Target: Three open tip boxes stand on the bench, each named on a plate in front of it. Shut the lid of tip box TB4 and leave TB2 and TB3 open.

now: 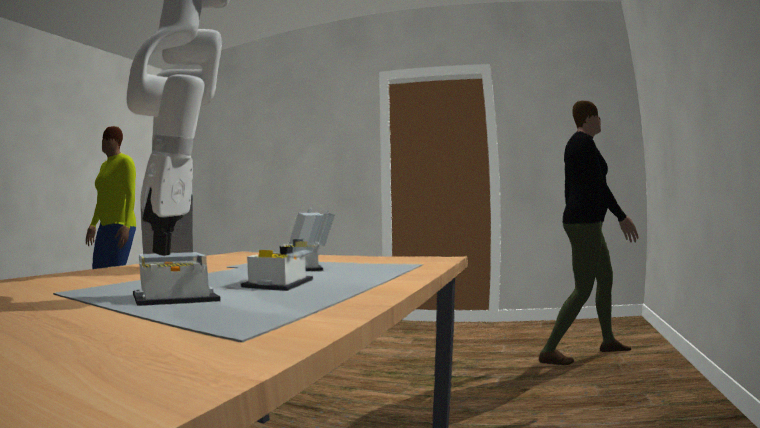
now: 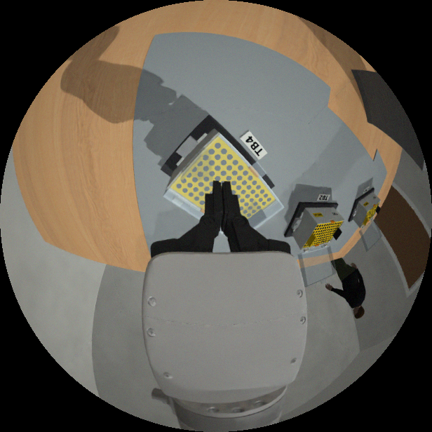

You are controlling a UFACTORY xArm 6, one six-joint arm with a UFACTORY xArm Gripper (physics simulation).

Labels:
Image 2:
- grey mat: 243, 85
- tip box: 363, 203
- tip box: 307, 215
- tip box: 207, 128

